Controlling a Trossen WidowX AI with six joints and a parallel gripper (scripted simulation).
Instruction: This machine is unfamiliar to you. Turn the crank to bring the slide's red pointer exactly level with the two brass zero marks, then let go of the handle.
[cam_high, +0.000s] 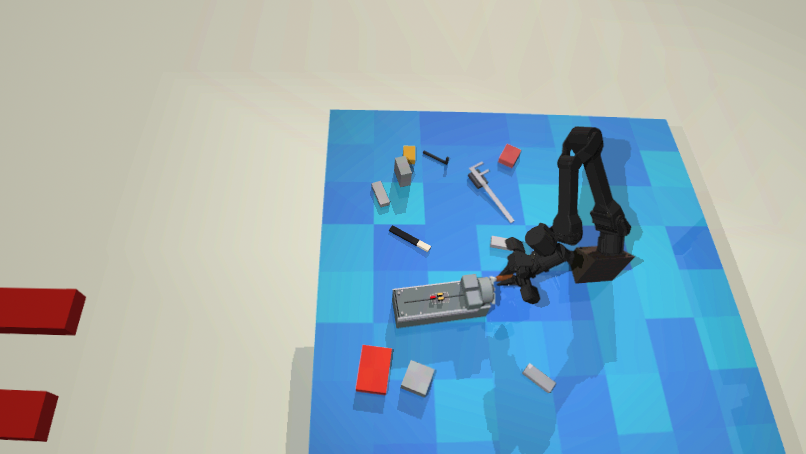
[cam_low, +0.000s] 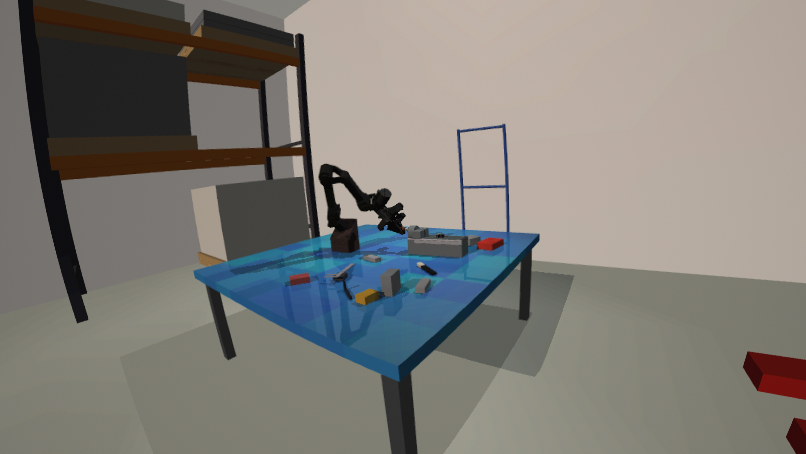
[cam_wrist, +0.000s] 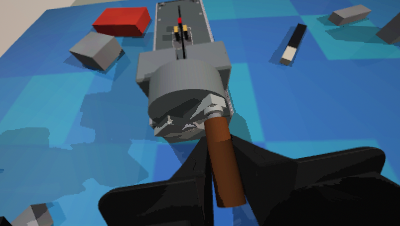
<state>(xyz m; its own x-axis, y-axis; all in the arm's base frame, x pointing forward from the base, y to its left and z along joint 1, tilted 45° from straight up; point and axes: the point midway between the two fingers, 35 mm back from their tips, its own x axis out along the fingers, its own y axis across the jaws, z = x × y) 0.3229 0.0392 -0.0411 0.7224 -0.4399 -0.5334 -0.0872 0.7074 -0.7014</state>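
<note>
The brown crank handle is 20 mm behind my gripper tip and 20 mm above it. Also, from my gripper tip: red block: 510 mm to the right, 150 mm behind, 80 mm below; red pointer: 180 mm ahead, 30 mm to the left, 10 mm below; black key: 500 mm to the right, 90 mm ahead, 80 mm below.
</note>
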